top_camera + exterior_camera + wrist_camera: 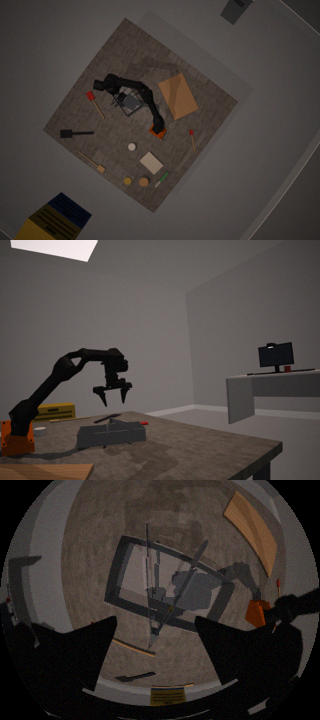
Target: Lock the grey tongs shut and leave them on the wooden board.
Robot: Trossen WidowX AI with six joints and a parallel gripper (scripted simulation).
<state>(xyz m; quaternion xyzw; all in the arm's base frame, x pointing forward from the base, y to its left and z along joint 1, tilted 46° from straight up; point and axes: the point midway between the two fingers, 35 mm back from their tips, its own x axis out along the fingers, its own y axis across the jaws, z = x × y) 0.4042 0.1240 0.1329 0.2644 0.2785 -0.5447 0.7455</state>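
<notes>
The grey roasting tin lies 130 mm below my gripper tip, 30 mm behind it and 10 mm to the right of it. From my gripper tip the other things lie so: white puck 380 mm behind, 260 mm to the left, 150 mm below; red spatula 210 mm to the left, 160 mm below, 140 mm ahead; wooden board 370 mm behind, 340 mm to the right, 160 mm below.
</notes>
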